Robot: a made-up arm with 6 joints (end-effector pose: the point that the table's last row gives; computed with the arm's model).
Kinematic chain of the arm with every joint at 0, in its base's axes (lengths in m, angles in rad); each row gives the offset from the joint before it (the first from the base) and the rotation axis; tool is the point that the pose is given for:
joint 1: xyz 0 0 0.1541 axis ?
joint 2: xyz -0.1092 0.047 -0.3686 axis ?
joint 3: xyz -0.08 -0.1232 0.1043 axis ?
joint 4: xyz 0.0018 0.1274 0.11 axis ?
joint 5: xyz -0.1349 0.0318 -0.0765 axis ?
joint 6: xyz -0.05 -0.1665 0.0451 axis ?
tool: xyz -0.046 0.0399 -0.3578
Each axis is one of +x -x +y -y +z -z.
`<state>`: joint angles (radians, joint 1 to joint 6).
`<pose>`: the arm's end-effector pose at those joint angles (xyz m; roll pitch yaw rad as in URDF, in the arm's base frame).
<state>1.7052 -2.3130 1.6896 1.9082 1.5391 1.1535</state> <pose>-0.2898 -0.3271 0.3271 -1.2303 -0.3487 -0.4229</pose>
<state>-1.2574 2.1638 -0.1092 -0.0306 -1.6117 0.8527</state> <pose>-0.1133 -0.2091 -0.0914 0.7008 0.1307 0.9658</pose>
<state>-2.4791 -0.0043 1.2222 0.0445 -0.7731 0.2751</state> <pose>-0.1669 -0.3260 0.2919 -1.3506 -0.5196 0.6837</pose>
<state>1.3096 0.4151 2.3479 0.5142 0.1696 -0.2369</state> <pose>-0.4342 -0.0839 0.0044 -2.6898 -0.6680 0.3153</pose>
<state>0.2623 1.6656 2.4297 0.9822 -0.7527 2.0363</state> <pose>-0.1016 -0.0430 0.0155 -1.8277 0.1654 -1.8592</pose>
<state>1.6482 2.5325 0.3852 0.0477 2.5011 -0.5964</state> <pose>0.2908 -0.0694 0.2149 -1.0070 1.2391 1.2555</pose>
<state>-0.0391 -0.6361 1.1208 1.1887 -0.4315 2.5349</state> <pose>-0.1994 0.2614 -0.1650 -0.6679 -0.2500 1.9311</pose>
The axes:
joint 1: +x
joint 2: +z
joint 3: +x
joint 4: -z
joint 5: +y
joint 6: -z

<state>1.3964 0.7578 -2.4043 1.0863 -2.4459 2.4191</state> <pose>-0.2706 0.4690 0.0407 -2.5830 -0.1448 -2.0137</pose>
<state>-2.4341 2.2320 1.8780 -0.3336 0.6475 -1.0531</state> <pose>0.0921 0.0071 0.6397 2.9098 0.9331 1.6584</pose>
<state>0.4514 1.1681 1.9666 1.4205 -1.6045 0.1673</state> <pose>-0.1106 0.0416 -0.1662 0.5370 0.5936 -0.3698</pose>
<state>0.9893 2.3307 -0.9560 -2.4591 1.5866 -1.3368</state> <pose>-0.3509 0.3235 0.3423 -3.0253 -0.2597 -0.4397</pose>
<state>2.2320 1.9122 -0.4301 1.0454 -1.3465 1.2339</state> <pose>0.0987 0.2033 0.3800 -2.5653 0.9335 -0.0496</pose>
